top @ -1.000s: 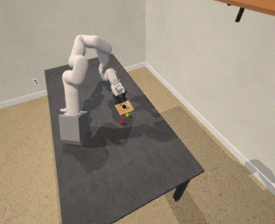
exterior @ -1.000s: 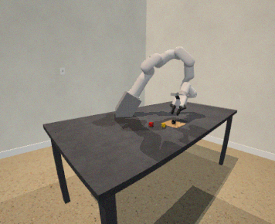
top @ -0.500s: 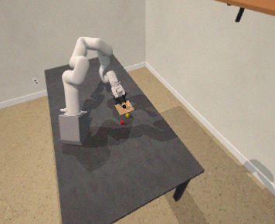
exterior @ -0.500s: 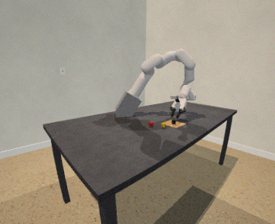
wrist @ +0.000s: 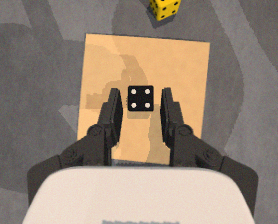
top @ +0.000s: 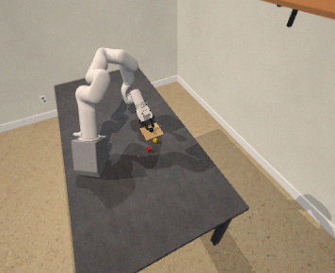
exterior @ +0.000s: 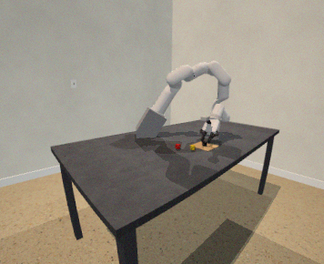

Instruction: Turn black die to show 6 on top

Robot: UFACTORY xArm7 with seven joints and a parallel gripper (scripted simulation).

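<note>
Now: the black die 3 cm below my hand, 1 cm to the right of it and 1 cm ahead of it. The rest, counted from my hand: yellow die: 12 cm to the right, 3 cm below, 2 cm ahead; red die: 19 cm to the right, 4 cm behind, 3 cm below; mat: 4 cm below, 1 cm to the right, 1 cm ahead.
</note>
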